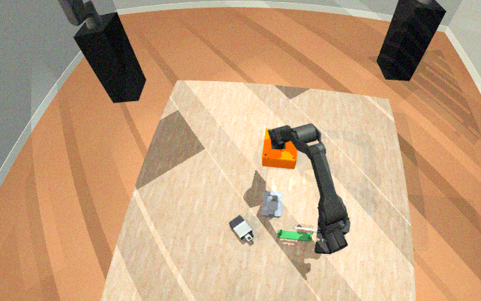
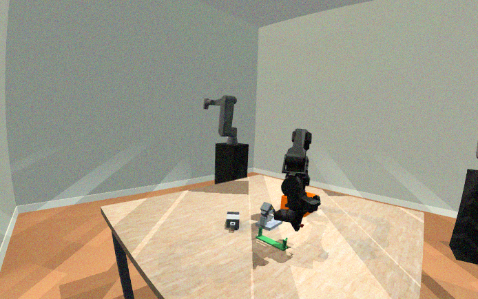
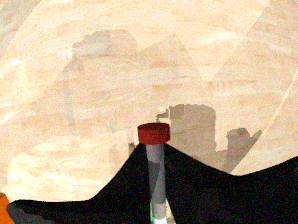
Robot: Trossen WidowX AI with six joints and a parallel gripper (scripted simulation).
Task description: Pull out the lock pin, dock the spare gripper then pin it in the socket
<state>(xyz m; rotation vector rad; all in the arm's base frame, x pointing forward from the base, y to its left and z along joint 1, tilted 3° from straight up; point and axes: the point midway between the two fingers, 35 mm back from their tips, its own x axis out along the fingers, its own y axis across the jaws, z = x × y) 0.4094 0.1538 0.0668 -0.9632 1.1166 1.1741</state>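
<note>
Right now the green cradle is 1 cm behind my gripper tip, 10 cm to the right of it and 7 cm below it. Round my gripper tip: spare gripper (4 cm behind, 32 cm to the right, 7 cm below); mount (13 cm behind, 19 cm to the right, 4 cm below).
</note>
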